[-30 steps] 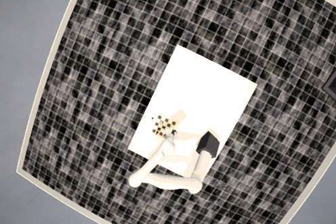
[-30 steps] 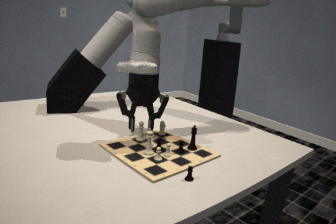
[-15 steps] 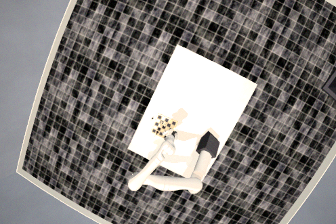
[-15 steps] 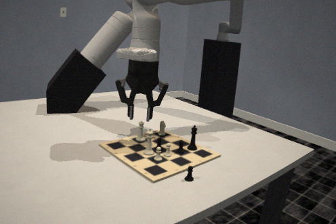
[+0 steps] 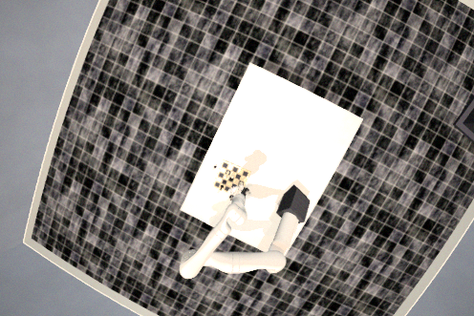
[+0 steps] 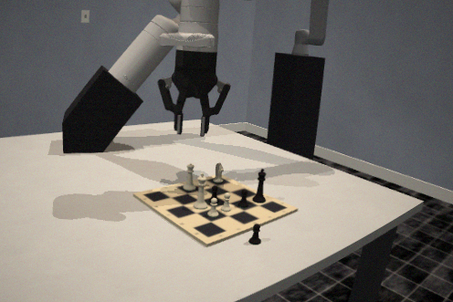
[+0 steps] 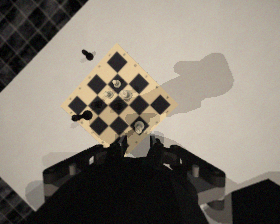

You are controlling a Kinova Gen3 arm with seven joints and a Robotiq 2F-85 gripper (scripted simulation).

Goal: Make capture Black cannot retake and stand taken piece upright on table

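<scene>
My gripper is now 9 cm short of the tall white piece, 1 cm to the left of it and 10 cm above it. Also, from my hand: tall black piece 10 cm ahead, 10 cm to the left, 10 cm below; then board 8 cm ahead, 2 cm to the left, 13 cm below.
</scene>
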